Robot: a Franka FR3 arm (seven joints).
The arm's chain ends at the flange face. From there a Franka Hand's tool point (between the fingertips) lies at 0.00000 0.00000 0.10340 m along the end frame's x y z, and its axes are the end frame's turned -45 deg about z.
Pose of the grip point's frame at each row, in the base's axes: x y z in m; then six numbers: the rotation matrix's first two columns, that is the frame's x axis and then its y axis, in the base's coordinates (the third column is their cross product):
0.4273 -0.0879 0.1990 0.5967 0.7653 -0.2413 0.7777 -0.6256 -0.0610
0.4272 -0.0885 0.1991 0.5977 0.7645 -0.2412 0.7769 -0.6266 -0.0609
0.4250 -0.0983 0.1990 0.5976 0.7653 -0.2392 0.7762 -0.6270 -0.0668
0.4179 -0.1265 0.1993 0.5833 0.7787 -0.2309 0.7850 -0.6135 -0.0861
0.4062 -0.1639 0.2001 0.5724 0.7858 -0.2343 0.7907 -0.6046 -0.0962
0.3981 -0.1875 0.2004 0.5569 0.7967 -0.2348 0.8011 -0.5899 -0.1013
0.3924 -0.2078 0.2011 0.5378 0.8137 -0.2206 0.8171 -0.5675 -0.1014
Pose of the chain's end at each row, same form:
0.4477 -0.0723 0.2991 0.9718 0.0988 -0.2138 0.1280 -0.9835 0.1275
0.4476 -0.0729 0.2992 0.9720 0.0975 -0.2136 0.1267 -0.9837 0.1275
0.4458 -0.0832 0.2992 0.9714 0.0978 -0.2164 0.1263 -0.9845 0.1219
0.4395 -0.1130 0.2995 0.9675 0.1168 -0.2242 0.1426 -0.9844 0.1024
0.4287 -0.1504 0.3001 0.9639 0.1281 -0.2337 0.1544 -0.9832 0.0977
0.4208 -0.1739 0.3004 0.9603 0.1462 -0.2377 0.1727 -0.9805 0.0944
0.4139 -0.1948 0.3014 0.9581 0.1741 -0.2277 0.1975 -0.9767 0.0843

